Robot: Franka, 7 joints.
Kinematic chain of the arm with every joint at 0, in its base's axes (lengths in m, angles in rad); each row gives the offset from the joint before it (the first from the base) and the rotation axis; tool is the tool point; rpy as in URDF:
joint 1: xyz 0 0 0.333 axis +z
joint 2: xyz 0 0 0 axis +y
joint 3: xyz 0 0 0.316 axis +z
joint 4: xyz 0.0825 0 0 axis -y
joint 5: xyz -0.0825 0 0.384 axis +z
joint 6: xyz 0 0 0 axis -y
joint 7: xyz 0.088 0 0 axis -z
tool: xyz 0 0 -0.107 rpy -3.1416 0 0
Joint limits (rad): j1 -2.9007..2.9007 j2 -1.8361..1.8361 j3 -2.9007..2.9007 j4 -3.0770..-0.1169 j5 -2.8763..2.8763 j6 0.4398..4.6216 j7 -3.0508..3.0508
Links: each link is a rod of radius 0.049 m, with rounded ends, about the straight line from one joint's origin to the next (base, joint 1, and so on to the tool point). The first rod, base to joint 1, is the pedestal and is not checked.
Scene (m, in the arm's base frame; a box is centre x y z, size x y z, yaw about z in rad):
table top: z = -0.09
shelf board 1: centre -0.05 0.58 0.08 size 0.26 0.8 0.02 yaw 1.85
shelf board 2: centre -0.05 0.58 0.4 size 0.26 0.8 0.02 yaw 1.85
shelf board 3: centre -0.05 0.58 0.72 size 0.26 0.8 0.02 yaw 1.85
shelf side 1: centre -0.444 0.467 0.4 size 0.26 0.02 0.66 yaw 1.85
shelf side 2: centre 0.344 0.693 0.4 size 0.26 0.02 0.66 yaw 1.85
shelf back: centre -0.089 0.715 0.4 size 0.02 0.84 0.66 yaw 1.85
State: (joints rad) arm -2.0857 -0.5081 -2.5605 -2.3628 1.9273 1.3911 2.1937
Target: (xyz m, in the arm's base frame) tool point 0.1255 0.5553 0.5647
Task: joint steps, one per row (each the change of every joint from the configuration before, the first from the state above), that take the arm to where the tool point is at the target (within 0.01 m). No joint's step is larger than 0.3 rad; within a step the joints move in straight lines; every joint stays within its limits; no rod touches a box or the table.
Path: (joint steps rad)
1: -0.0938 0.1501 -0.0543 -0.2946 -0.1339 -0.1766 0.0000
2: -0.0938 0.1501 -0.0544 -0.2946 -0.1339 -0.1766 0.0000
3: -0.1339 0.2085 -0.0771 0.1657 0.0670 -0.0047 0.0000
4: -0.1339 0.2085 -0.0772 0.1656 0.0671 -0.0048 0.0000
5: -0.1340 0.2085 -0.0772 0.1657 0.0671 -0.0047 0.0000
6: 0.1687 -0.2432 0.0576 0.2356 0.0836 0.1476 0.0000
7: 0.1686 -0.2433 0.0577 0.2355 0.0836 0.1476 0.0000

